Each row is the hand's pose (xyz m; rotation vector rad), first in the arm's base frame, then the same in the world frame.
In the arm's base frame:
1: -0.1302 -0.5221 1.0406 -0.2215 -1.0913 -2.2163
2: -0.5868 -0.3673 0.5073 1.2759 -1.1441 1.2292
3: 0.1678 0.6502 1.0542 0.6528 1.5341 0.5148
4: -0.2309 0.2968 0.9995 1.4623 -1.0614 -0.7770
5: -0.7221 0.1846 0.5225 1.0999 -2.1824 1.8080
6: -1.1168 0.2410 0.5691 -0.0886 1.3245 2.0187
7: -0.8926 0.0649 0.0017 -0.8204 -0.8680 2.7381
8: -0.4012 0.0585 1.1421 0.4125 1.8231 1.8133
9: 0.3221 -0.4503 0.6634 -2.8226 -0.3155 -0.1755
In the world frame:
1: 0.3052 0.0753 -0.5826 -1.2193 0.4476 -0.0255
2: 0.4542 -0.3363 -0.0122 2.1237 1.3678 -0.4565
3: -0.0446 0.9334 0.1949 -0.0607 -1.9452 -0.2611
4: 0.3114 0.5456 0.0965 0.1740 1.5215 -0.9604
5: 0.5377 -0.0097 0.4455 2.3218 -0.0209 -0.5270
6: 0.9043 -0.0604 0.6010 -1.0903 -0.8161 -0.8715
7: 0.4604 -0.5033 0.7005 -2.5707 0.5089 -1.3792
8: 0.5462 0.4396 -0.1029 -0.7688 -0.8700 -0.3699
9: -0.2735 -0.0050 -0.4793 -0.6201 -0.8286 2.4953

